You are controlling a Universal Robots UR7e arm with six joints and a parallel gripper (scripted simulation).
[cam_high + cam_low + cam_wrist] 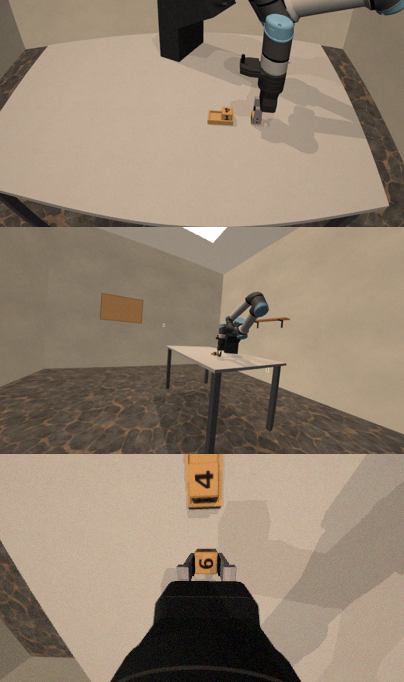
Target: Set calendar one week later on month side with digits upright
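My gripper is now 3 cm short of the orange tray, 10 cm to the left of it and 2 cm above it. The rest, counted from my hand: cube: 1 cm below.
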